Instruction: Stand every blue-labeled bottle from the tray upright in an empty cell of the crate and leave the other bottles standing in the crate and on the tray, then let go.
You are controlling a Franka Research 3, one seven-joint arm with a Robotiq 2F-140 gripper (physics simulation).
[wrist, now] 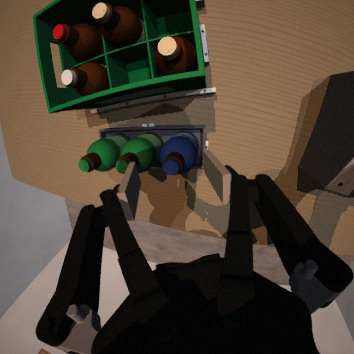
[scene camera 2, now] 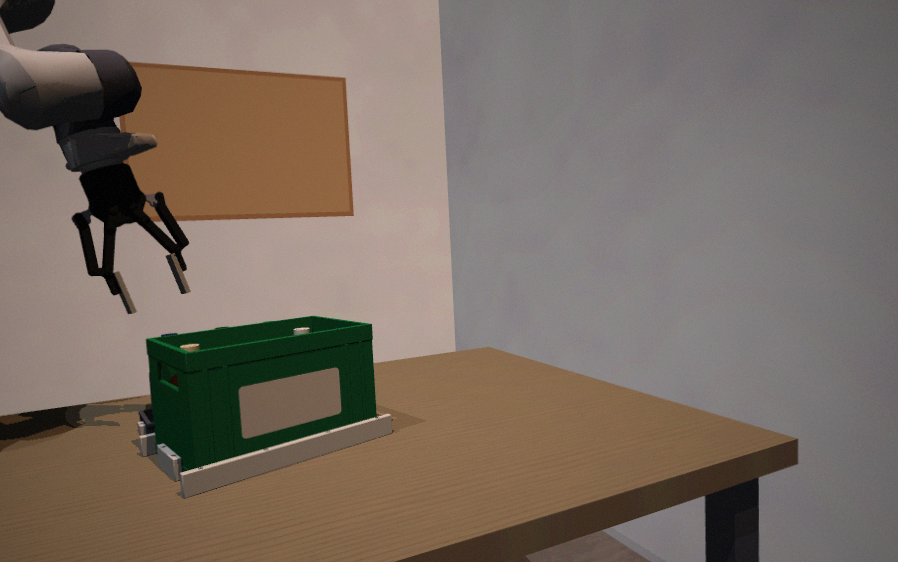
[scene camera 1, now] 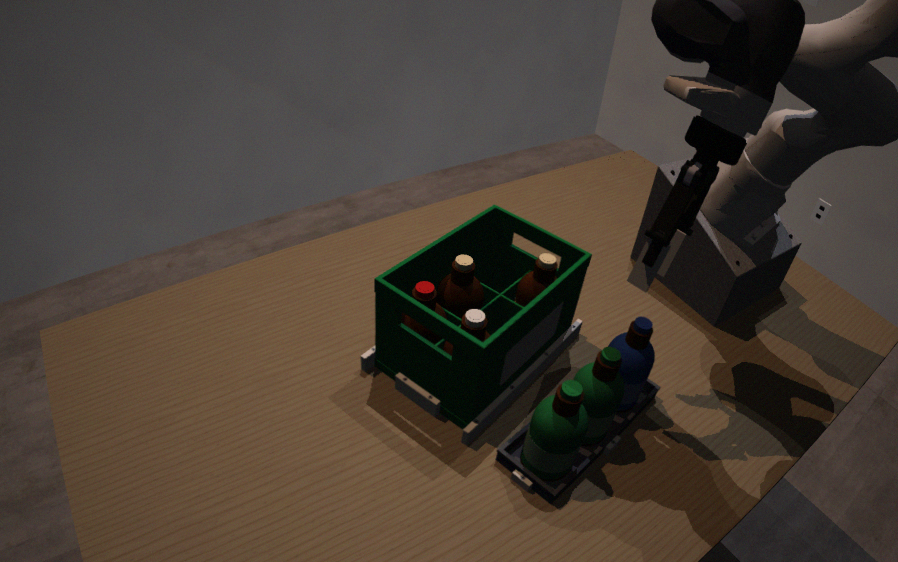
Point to a red-capped bottle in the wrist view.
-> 83, 41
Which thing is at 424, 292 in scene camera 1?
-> A red-capped bottle.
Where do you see a white-capped bottle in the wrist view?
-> At 89, 77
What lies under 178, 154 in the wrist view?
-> A blue-labeled bottle.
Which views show my gripper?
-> The wrist view, scene camera 2 and scene camera 1: all of them.
